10 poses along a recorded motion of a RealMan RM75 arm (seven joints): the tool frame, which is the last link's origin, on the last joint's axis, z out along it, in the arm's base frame.
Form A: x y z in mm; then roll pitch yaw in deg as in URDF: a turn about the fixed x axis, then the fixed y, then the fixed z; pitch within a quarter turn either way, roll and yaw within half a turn.
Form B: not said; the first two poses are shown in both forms.
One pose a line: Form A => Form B
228, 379, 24, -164.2, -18.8, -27.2 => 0.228, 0.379, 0.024, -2.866, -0.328, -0.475
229, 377, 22, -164.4, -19.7, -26.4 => 0.229, 0.377, 0.022, -2.869, -0.344, -0.461
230, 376, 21, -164.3, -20.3, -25.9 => 0.230, 0.376, 0.021, -2.868, -0.354, -0.452
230, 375, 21, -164.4, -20.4, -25.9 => 0.230, 0.375, 0.021, -2.869, -0.356, -0.452
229, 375, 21, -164.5, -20.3, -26.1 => 0.229, 0.375, 0.021, -2.871, -0.354, -0.456
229, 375, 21, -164.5, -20.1, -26.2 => 0.229, 0.375, 0.021, -2.871, -0.351, -0.457
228, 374, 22, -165.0, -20.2, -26.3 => 0.228, 0.374, 0.022, -2.880, -0.353, -0.459
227, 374, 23, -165.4, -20.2, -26.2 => 0.227, 0.374, 0.023, -2.887, -0.353, -0.457
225, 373, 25, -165.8, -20.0, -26.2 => 0.225, 0.373, 0.025, -2.894, -0.349, -0.457
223, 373, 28, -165.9, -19.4, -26.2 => 0.223, 0.373, 0.028, -2.896, -0.339, -0.457
